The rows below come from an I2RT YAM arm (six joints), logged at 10 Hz.
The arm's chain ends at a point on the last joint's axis. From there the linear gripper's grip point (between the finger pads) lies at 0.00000 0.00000 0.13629 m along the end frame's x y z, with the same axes.
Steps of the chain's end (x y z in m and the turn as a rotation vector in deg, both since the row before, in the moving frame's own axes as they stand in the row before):
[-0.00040 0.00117 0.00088 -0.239 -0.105 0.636]
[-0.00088 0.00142 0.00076 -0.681 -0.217 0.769]
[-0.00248 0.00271 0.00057 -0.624 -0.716 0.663]
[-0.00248 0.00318 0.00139 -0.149 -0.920 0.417]
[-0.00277 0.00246 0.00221 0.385 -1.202 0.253]
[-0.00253 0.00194 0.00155 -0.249 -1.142 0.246]
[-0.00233 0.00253 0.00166 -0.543 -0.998 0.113]
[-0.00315 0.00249 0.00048 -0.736 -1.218 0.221]
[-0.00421 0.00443 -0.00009 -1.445 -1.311 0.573]
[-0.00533 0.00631 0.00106 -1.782 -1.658 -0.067]
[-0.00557 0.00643 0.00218 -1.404 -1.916 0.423]
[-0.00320 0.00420 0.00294 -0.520 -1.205 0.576]
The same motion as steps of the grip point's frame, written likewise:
[-0.00065 0.00174 0.00088 -0.239 -0.105 0.636]
[-0.00141 0.00304 0.00075 -0.681 -0.217 0.769]
[-0.00419 0.00418 0.00055 -0.624 -0.716 0.663]
[-0.00467 0.00353 0.00137 -0.149 -0.920 0.417]
[-0.00563 0.00154 0.00218 0.385 -1.202 0.253]
[-0.00525 0.00253 0.00152 -0.249 -1.142 0.246]
[-0.00471 0.00382 0.00163 -0.543 -0.998 0.113]
[-0.00605 0.00423 0.00044 -0.736 -1.218 0.221]
[-0.00735 0.00785 -0.00017 -1.445 -1.311 0.573]
[-0.00927 0.01055 0.00094 -1.782 -1.658 -0.067]
[-0.01014 0.00975 0.00206 -1.404 -1.916 0.423]
[-0.00607 0.00542 0.00290 -0.520 -1.205 0.576]

